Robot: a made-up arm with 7 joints.
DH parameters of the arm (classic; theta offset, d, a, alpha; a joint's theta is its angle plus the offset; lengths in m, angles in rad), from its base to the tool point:
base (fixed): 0 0 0 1.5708
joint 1: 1.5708 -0.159 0 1.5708
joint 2: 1.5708 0 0 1.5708
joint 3: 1.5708 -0.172 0 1.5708
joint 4: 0 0 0 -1.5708
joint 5: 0 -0.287 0 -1.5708
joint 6: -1.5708 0 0 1.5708
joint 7: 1.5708 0 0 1.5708
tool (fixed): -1.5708 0 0 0
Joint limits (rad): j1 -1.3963..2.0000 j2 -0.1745..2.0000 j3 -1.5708..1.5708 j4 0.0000..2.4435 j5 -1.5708..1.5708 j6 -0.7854..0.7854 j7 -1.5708..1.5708
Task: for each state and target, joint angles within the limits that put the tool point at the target. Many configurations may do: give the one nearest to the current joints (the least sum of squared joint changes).
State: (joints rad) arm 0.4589 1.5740 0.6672 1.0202 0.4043 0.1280 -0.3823
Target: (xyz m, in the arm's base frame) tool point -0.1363 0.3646 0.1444
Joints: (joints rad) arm 0.9632 1.0589 1.4211 1.8822 0.4043 0.1280 -0.3823
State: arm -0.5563 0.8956 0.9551 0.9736 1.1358 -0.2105 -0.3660
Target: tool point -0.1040 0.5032 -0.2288
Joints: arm -0.8463 0.5443 1.0429 0.7872 1.1358 -0.2105 -0.3660
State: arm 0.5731 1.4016 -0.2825 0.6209 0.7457 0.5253 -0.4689
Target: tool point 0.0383 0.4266 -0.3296
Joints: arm -0.3325 1.0954 -0.7842 0.7861 0.7457 0.5253 -0.4689
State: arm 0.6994 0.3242 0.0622 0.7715 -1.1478 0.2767 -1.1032
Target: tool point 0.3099 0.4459 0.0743
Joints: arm 1.1593 0.7353 0.2162 0.7548 -1.1478 0.2767 -1.1032
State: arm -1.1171 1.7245 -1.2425 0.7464 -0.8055 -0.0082 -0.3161
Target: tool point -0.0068 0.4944 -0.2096
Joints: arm -0.8815 1.7697 -0.9090 1.1030 -0.8055 -0.0082 -0.3161
